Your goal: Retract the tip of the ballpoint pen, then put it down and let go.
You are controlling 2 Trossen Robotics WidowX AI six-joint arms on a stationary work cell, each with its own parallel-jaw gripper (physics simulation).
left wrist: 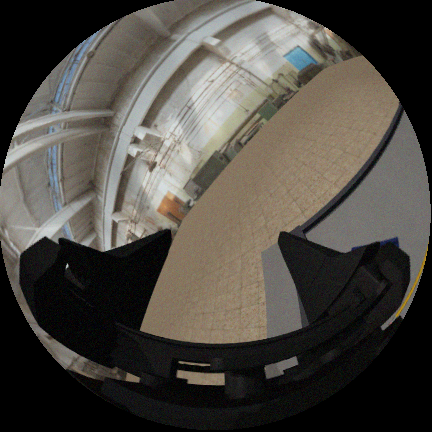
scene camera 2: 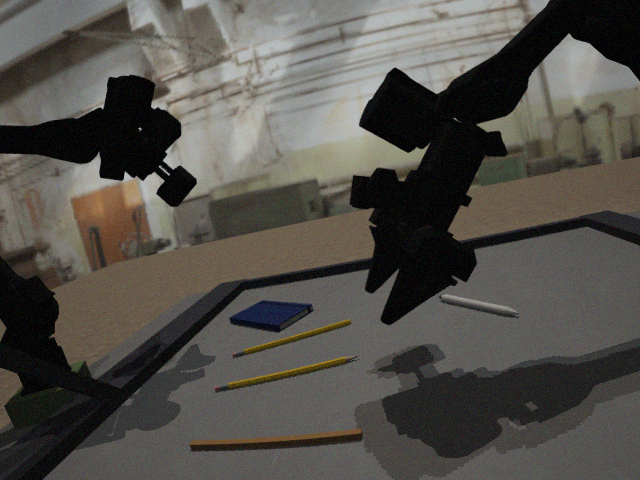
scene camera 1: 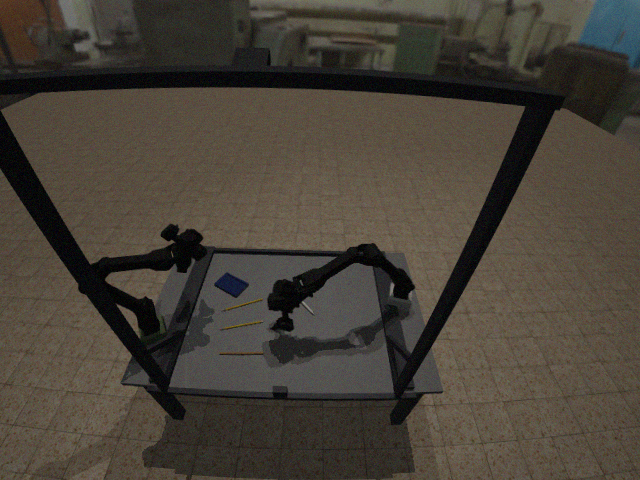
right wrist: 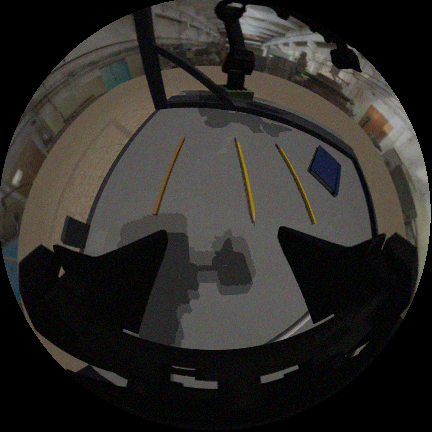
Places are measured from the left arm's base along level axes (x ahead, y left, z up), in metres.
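Pixels of known places: left gripper, fingertip midpoint: (left wrist: 226,236) (scene camera 2: 161,166); right gripper, fingertip midpoint: (scene camera 2: 375,306) (scene camera 1: 270,319) (right wrist: 223,234); left arm's base, link origin: (scene camera 1: 151,327) (right wrist: 234,87); right arm's base, link origin: (scene camera 1: 401,293).
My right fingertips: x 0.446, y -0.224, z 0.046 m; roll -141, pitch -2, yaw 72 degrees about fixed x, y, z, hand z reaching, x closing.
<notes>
Ahead of a thing's pixels: the offset from my right fingertips to its top centre.
A white ballpoint pen @[0.186 m ahead, 0.053 m left, 0.073 m down] (scene camera 1: 308,308) (scene camera 2: 478,305) (right wrist: 295,328) lies on the grey table. In scene camera 2 its tapered tip end points right and its blunt end left; whether the tip is out is too small to tell. My right gripper (scene camera 2: 378,305) (right wrist: 223,234) is open and empty, pointing down above the table. In scene camera 2 it appears to the left of the pen; in the right wrist view the pen is partly hidden behind the finger on the right and the gripper body. My left gripper (left wrist: 226,236) is open and empty, held up at the far left, away from the pen.
Two yellow pencils, one @[0.063 m back, 0.185 m left, 0.079 m down] (scene camera 1: 242,304) (scene camera 2: 297,336) (right wrist: 298,185) nearer the blue notebook @[0.066 m back, 0.321 m left, 0.074 m down] (scene camera 1: 231,284) (scene camera 2: 271,315) (right wrist: 326,171) and another @[0.101 m back, 0.084 m left, 0.077 m down] (scene camera 1: 241,325) (scene camera 2: 289,373) (right wrist: 245,180), lie left of the pen. An orange-brown stick @[0.151 m back, 0.037 m right, 0.079 m down] (scene camera 1: 240,353) (scene camera 2: 276,440) (right wrist: 168,176) lies nearer the front. Dark frame posts surround the table.
</notes>
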